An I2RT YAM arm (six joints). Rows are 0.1 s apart.
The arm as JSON. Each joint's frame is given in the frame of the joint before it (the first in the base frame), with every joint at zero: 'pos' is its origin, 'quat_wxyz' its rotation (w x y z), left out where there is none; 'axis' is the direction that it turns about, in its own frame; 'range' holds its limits. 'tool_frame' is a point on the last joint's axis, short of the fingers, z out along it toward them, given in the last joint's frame.
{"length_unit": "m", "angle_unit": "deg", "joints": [
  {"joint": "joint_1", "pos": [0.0, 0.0, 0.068], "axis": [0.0, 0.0, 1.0], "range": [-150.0, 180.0]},
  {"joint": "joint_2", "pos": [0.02, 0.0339, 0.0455], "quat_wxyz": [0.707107, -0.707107, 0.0, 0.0], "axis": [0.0, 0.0, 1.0], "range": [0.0, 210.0]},
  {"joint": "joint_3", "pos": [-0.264, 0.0, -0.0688], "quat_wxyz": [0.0, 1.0, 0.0, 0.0], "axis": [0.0, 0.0, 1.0], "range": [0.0, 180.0]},
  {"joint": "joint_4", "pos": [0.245, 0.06, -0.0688], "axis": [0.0, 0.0, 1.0], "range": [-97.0, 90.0]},
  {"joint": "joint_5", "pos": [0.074, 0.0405, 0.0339], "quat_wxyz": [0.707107, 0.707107, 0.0, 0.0], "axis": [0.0, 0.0, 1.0], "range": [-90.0, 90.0]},
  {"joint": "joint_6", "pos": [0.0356, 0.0, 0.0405], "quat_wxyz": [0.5, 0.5, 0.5, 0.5], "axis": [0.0, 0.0, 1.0], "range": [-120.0, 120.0]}
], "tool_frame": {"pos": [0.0, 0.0, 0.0], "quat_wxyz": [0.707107, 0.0, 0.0, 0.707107]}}
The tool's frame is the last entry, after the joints.
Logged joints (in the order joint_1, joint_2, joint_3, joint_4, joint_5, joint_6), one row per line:
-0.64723, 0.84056, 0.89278, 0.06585, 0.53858, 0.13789
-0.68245, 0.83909, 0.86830, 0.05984, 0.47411, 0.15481
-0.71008, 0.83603, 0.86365, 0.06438, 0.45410, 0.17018
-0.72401, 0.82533, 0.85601, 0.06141, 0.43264, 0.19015
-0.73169, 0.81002, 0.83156, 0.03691, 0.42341, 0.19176
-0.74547, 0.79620, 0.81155, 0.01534, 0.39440, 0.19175
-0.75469, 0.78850, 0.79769, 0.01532, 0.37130, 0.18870
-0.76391, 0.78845, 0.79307, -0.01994, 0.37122, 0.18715
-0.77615, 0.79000, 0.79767, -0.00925, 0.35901, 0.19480
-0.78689, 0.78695, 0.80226, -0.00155, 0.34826, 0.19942
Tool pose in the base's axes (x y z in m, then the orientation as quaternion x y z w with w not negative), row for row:
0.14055, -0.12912, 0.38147, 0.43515, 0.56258, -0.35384, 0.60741
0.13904, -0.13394, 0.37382, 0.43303, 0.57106, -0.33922, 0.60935
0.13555, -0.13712, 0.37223, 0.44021, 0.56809, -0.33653, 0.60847
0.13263, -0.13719, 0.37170, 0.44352, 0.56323, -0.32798, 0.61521
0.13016, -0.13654, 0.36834, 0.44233, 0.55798, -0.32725, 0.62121
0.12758, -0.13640, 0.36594, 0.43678, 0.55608, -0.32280, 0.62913
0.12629, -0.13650, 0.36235, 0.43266, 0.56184, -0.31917, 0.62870
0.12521, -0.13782, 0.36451, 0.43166, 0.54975, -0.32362, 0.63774
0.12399, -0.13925, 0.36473, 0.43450, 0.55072, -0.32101, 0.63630
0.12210, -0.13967, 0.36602, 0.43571, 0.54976, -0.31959, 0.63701
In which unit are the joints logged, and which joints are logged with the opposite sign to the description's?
The joints are logged in radians. Opposite sign: joint_4.
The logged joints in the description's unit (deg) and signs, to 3 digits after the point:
-37.084, 48.161, 51.153, -3.773, 30.858, 7.901
-39.102, 48.076, 49.750, -3.429, 27.165, 8.870
-40.685, 47.901, 49.483, -3.689, 26.018, 9.751
-41.483, 47.288, 49.046, -3.519, 24.788, 10.895
-41.923, 46.411, 47.645, -2.115, 24.260, 10.987
-42.712, 45.619, 46.498, -0.879, 22.597, 10.986
-43.241, 45.178, 45.704, -0.878, 21.274, 10.812
-43.769, 45.175, 45.440, 1.142, 21.269, 10.723
-44.470, 45.264, 45.703, 0.530, 20.570, 11.161
-45.085, 45.089, 45.966, 0.089, 19.954, 11.426

